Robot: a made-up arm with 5 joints.
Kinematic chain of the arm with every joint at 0, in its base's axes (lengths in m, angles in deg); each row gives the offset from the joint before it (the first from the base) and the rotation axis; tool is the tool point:
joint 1: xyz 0 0 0.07 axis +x
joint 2: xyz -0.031 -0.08 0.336 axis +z
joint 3: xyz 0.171 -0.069 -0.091 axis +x
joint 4: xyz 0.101 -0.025 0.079 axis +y
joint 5: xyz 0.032 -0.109 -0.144 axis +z
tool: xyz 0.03 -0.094 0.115
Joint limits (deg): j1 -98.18..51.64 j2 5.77..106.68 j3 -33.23..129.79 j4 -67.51..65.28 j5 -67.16..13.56
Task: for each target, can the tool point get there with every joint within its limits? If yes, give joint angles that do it. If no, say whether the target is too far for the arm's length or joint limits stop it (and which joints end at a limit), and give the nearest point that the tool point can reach.
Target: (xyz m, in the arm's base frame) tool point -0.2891 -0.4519 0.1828
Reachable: no: joint limits stop it (at a limit: joint 2, joint 3, joint 5) | nearest point 0.2072 -0.4739 0.1883 | short by 0.497 m
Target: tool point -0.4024 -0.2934 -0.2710
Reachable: no: joint limits stop it (at a limit: joint 1, joint 2, joint 3) | nearest point -0.1427 -0.0139 -0.1880 | short by 0.390 m
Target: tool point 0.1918 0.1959 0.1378
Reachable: yes | joints 11.17 82.73 80.59 -47.63 -20.96
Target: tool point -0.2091 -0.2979 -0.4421
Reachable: no: joint limits stop it (at a limit: joint 1, joint 2, joint 5) | nearest point -0.0961 -0.0349 -0.1994 | short by 0.375 m
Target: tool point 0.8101 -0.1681 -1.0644
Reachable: no: too far | nearest point 0.2333 0.1342 -0.2579 | short by 1.037 m
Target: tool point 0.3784 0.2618 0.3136
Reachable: yes | joints -49.03 50.65 -20.03 18.02 -6.31
